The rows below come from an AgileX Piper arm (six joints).
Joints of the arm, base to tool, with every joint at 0 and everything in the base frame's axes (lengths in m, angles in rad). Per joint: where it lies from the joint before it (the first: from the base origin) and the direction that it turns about. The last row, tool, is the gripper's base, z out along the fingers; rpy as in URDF.
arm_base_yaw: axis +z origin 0 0 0.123
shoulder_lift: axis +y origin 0 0 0
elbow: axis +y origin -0.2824 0 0.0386
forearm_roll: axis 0.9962 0 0.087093 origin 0.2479 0 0.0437
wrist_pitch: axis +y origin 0 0 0
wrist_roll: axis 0.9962 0 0.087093 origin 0.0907 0 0.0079
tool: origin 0 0 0 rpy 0 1.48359 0
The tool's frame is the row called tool.
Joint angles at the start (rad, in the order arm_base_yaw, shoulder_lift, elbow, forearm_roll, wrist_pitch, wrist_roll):
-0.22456, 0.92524, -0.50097, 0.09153, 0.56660, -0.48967
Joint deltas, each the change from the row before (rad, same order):
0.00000, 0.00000, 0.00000, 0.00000, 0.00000, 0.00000
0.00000, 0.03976, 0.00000, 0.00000, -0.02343, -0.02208
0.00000, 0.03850, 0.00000, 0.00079, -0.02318, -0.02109
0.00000, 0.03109, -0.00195, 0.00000, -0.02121, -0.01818
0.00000, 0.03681, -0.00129, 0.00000, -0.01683, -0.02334
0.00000, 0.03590, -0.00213, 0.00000, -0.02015, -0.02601
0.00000, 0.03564, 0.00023, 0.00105, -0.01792, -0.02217
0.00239, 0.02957, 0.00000, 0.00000, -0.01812, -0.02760
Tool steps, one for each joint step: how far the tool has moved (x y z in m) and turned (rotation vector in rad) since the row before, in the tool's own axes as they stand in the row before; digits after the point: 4 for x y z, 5 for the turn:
0.0000, 0.0000, 0.0000, 0.00000, 0.00000, 0.00000
-0.0012, -0.0011, 0.0079, -0.00505, 0.01566, -0.02016
-0.0011, -0.0010, 0.0077, -0.00527, 0.01446, -0.01862
-0.0015, -0.0012, 0.0060, -0.00202, 0.00790, -0.01687
-0.0006, -0.0008, 0.0073, -0.00745, 0.01722, -0.02180
-0.0010, -0.0011, 0.0071, -0.00516, 0.01275, -0.02459
-0.0001, -0.0005, 0.0074, -0.00814, 0.01602, -0.01977
-0.0005, -0.0002, 0.0062, -0.00586, 0.00998, -0.02844

